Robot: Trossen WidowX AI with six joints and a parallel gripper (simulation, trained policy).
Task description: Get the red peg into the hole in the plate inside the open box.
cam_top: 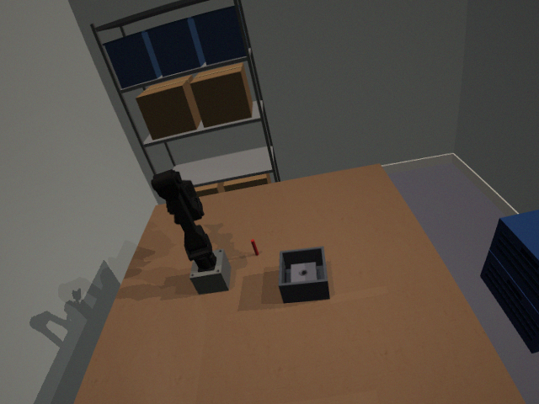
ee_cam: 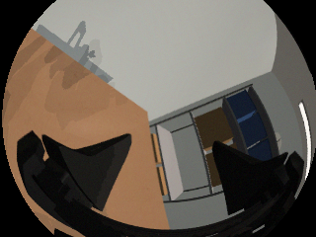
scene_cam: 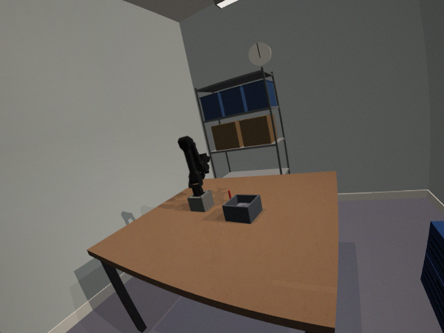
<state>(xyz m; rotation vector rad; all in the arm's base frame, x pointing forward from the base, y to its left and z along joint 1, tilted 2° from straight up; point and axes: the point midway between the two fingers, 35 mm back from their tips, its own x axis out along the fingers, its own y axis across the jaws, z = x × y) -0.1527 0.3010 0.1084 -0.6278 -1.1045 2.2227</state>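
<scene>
My gripper tip is 34 cm short of the red peg, 20 cm to the left of it and 17 cm above it. The rest, counted from my gripper tip: pale plate 53 cm ahead, 38 cm to the right, 16 cm below; then dark box 53 cm ahead, 38 cm to the right, 18 cm below.
</scene>
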